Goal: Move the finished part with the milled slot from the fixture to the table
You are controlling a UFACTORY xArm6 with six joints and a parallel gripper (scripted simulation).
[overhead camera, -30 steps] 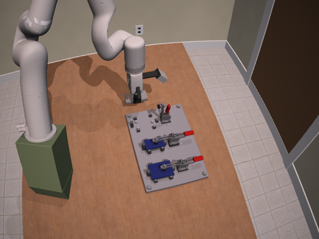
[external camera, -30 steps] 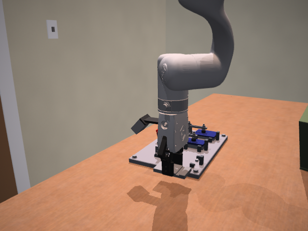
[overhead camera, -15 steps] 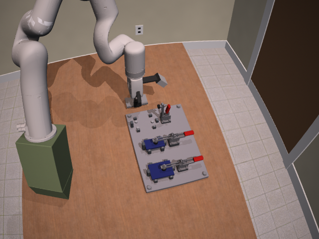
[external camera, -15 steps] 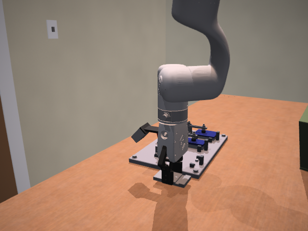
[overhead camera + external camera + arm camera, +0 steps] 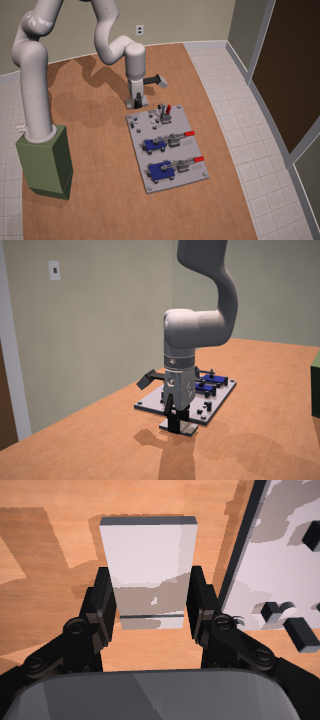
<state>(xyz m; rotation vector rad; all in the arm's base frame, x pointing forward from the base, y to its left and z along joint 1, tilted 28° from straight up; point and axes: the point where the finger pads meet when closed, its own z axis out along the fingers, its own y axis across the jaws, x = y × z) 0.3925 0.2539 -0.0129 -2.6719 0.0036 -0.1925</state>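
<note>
My hand is 1 cm past the grey finished part and 2 cm above it. The rest, counted from my hand: grey fixture plate (7 cm ahead, 23 cm to the right, 2 cm below).
</note>
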